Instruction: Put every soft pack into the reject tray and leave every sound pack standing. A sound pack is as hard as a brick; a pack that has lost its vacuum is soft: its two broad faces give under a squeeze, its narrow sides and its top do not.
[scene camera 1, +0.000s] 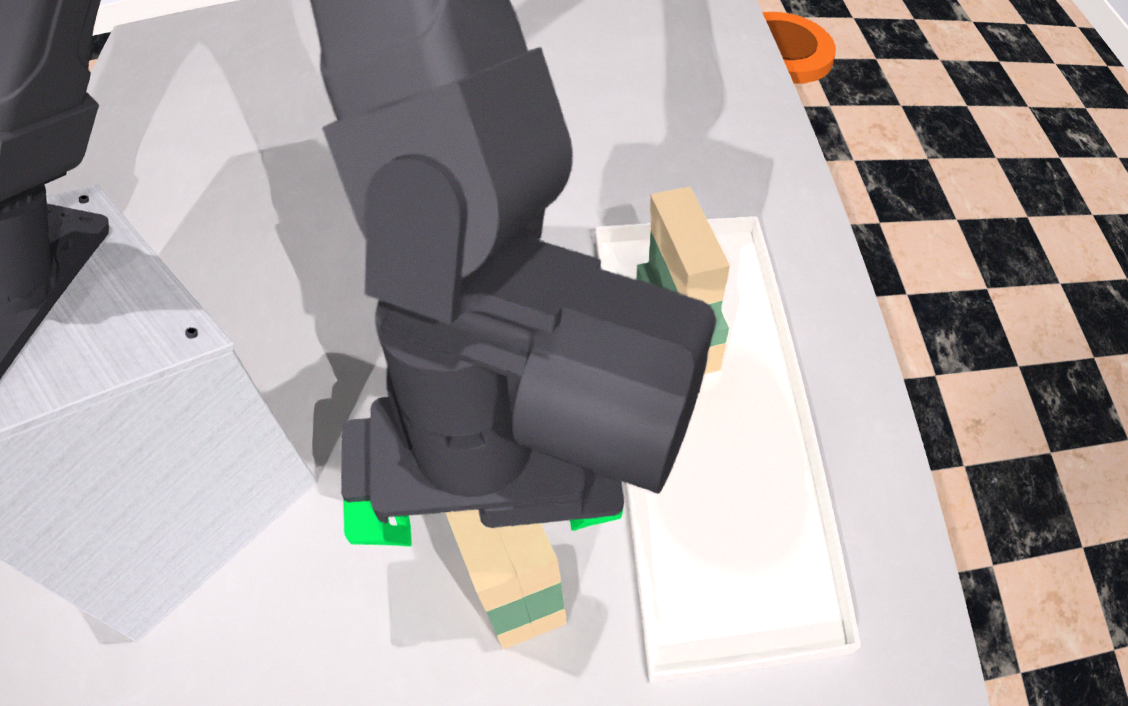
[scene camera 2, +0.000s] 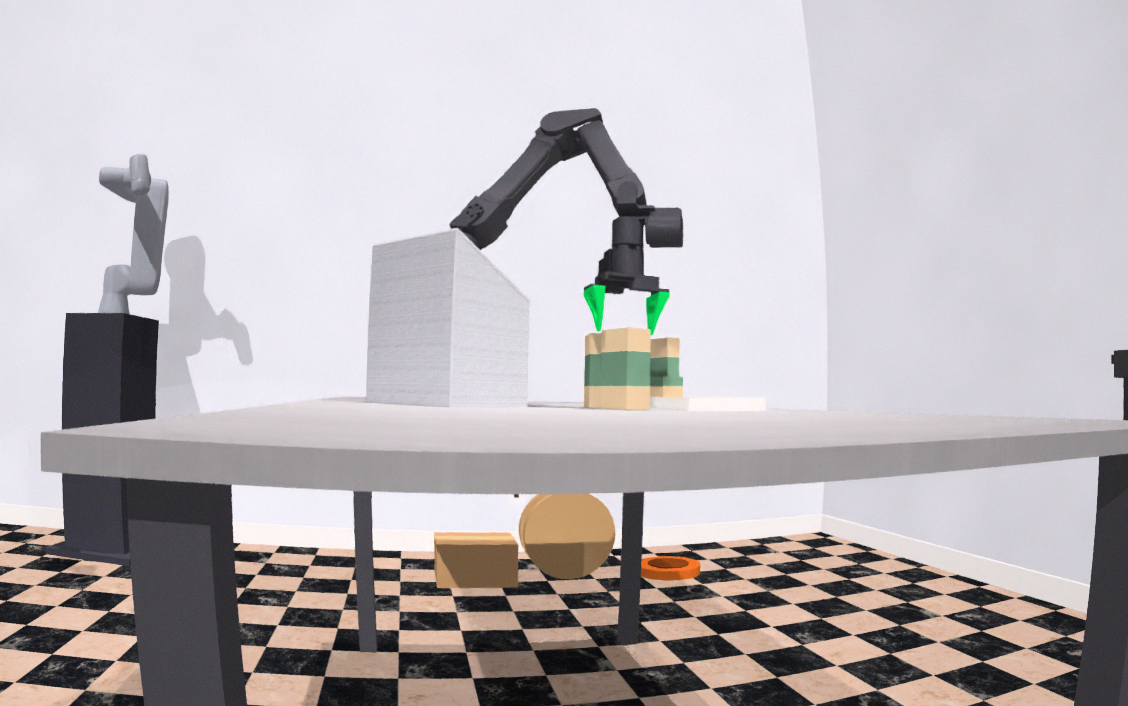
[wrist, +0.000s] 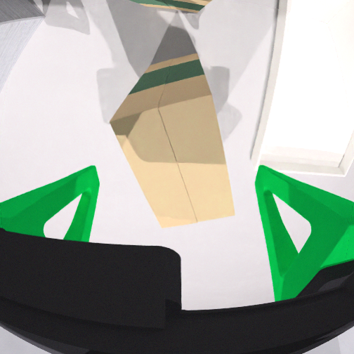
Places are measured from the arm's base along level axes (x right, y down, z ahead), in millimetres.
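Pixels of known places: gripper, fingertip midpoint: (scene camera 1: 490, 528) (scene camera 2: 625, 333); arm's base at its link origin: (scene camera 1: 7, 295) (scene camera 2: 449, 272).
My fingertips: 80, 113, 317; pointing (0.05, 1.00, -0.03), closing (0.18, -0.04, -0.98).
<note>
For each thing: its top centre in the pictures, then the offset to it from my fingertips, as dx, dy, dz.
- tan pack with a green band, top centre: (scene camera 1: 492, 517) (scene camera 2: 625, 329) -4, -6, +2
- white reject tray at its top centre: (scene camera 1: 717, 413) (scene camera 2: 685, 397) -147, +112, +148
A tan pack with a green band (scene camera 1: 519, 582) (scene camera 2: 625, 367) (wrist: 185, 135) stands on the table left of the white reject tray (scene camera 1: 748, 660) (scene camera 2: 723, 404) (wrist: 302, 167). My gripper (scene camera 1: 490, 532) (scene camera 2: 625, 331) (wrist: 176, 174) is open and empty, its green fingertips wide apart, about level with or slightly above this pack's top. Another pack (scene camera 2: 592, 367) (wrist: 172, 5) shows partly behind it; the arm hides it in scene camera 1. A pack (scene camera 1: 690, 237) (scene camera 2: 666, 348) stands upright in the tray's far part, with a green-banded piece low beside it, partly hidden. Softness cannot be seen.
A tall grey block (scene camera 1: 158, 466) (scene camera 2: 449, 324) stands left of the packs and carries the arm base. The table's right edge runs beyond the tray. On the floor are an orange ring (scene camera 1: 819, 62) (scene camera 2: 682, 572), a tan box (scene camera 2: 475, 561) and a tan disc (scene camera 2: 565, 532).
</note>
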